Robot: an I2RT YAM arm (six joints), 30 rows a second.
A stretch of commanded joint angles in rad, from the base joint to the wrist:
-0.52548 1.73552 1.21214 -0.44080 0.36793 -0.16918
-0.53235 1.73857 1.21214 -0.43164 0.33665 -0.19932
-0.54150 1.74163 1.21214 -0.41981 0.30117 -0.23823
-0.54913 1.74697 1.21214 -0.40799 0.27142 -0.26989
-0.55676 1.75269 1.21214 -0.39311 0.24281 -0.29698
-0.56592 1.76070 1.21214 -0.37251 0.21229 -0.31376
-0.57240 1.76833 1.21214 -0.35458 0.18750 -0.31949
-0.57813 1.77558 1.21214 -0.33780 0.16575 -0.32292
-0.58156 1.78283 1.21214 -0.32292 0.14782 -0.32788
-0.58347 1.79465 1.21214 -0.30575 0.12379 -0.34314
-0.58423 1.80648 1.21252 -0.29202 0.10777 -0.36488
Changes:
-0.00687 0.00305 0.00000 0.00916 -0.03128 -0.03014
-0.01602 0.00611 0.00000 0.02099 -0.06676 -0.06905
-0.02365 0.01145 0.00000 0.03281 -0.09651 -0.10071
-0.03128 0.01717 0.00000 0.04769 -0.12512 -0.12780
-0.04044 0.02518 0.00000 0.06829 -0.15564 -0.14458
-0.04692 0.03281 0.00000 0.08622 -0.18043 -0.15031
-0.05265 0.04006 0.00000 0.10300 -0.20218 -0.15374
-0.05608 0.04731 0.00000 0.11788 -0.22011 -0.15870
-0.05799 0.05913 0.00000 0.13505 -0.24414 -0.17396
-0.05875 0.07096 0.00038 0.14878 -0.26016 -0.19570

